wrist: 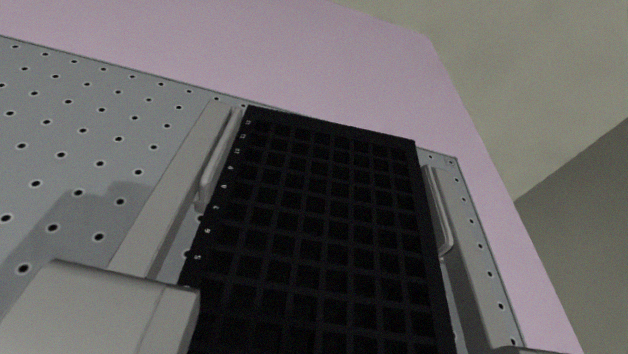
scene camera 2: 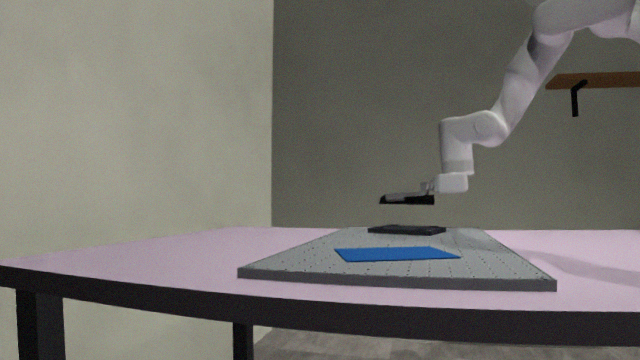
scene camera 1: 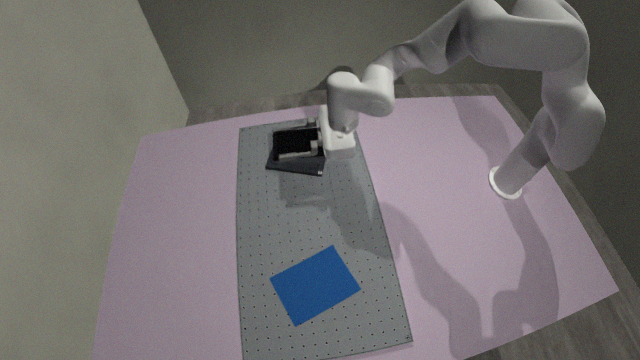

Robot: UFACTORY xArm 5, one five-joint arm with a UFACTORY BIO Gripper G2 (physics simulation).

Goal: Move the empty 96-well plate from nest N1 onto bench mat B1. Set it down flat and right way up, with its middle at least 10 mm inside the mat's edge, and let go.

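Places are measured from the arm's base along level axes (x right, y ahead, z up), in metres.
Pixels of known places: hand, its tool point: (wrist: 330, 185) (scene camera 2: 397, 197) (scene camera 1: 287, 143); arm's base, origin of its link: (scene camera 1: 504, 183).
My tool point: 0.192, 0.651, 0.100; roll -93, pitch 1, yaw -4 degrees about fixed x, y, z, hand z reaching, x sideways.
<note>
Ahead of a thing's pixels: the offset from my tool point to its top centre, as dx, dy, dz. Level surfaces: height alone.
The black 96-well plate @[-0.002, -0.026, +0.008] (scene camera 1: 296, 141) (scene camera 2: 417, 200) (wrist: 320, 220) is in the air above nest N1, roughly level, with its wells facing up. My gripper (scene camera 1: 279, 144) (scene camera 2: 395, 198) (wrist: 330, 165) is shut on the plate, with one finger pad along each long side. Nest N1 @[+0.021, -0.023, -0.073] (scene camera 1: 300, 169) (scene camera 2: 406, 231), a dark low frame, lies below the plate with a gap between them in scene camera 2. The held plate hides part of the nest in scene camera 1. The blue bench mat B1 @[dz -0.085] (scene camera 1: 315, 285) (scene camera 2: 397, 254) lies flat, nearer the front, and does not show in the wrist view.
A grey perforated board (scene camera 1: 260, 225) (scene camera 2: 320, 278) (wrist: 100, 125) bears the nest and the mat. It lies on the pink table top @[dz -0.100] (scene camera 1: 175, 210) (scene camera 2: 150, 255) (wrist: 300, 60). The arm's base (scene camera 1: 505, 184) stands to the right. A brown shelf (scene camera 2: 600, 80) is on the back wall.
</note>
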